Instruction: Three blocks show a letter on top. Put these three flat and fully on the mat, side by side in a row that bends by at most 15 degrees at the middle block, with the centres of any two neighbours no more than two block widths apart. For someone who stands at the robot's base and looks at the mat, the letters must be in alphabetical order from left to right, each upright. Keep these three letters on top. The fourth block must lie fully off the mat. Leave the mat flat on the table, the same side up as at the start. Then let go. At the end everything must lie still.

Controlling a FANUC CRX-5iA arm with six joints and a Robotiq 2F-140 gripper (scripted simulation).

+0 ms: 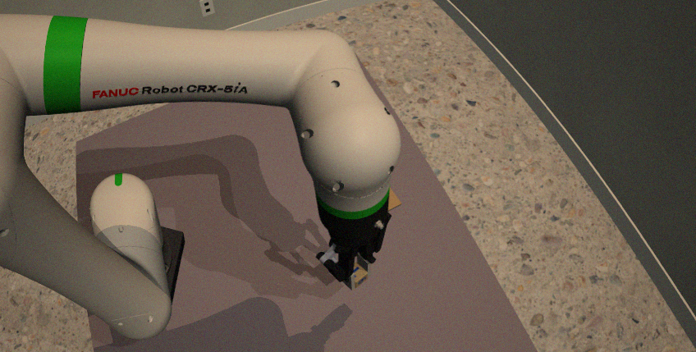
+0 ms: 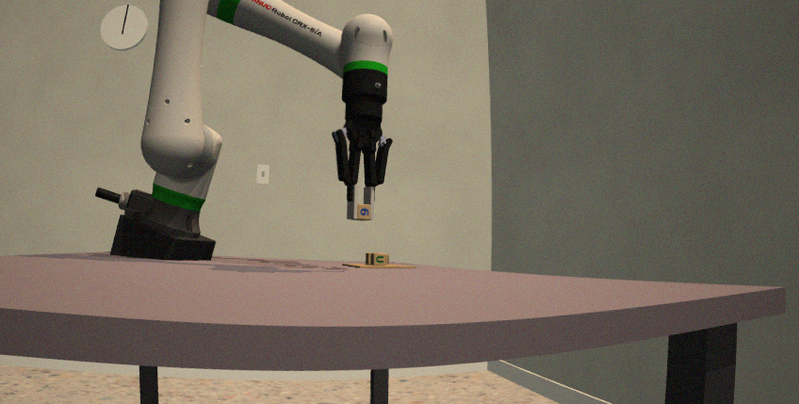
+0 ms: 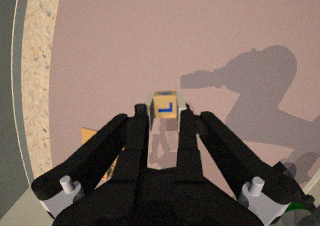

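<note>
Right now the green-lettered block is 11 cm ahead of my hand, 22 cm to the left of it and 11 cm below it. The rest, counted from my hand: tan mat (11 cm ahead, 22 cm to the left, 13 cm below); then blue-marked block (2 cm below); then red-lettered block (11 cm ahead, 27 cm to the left, 11 cm below).
</note>
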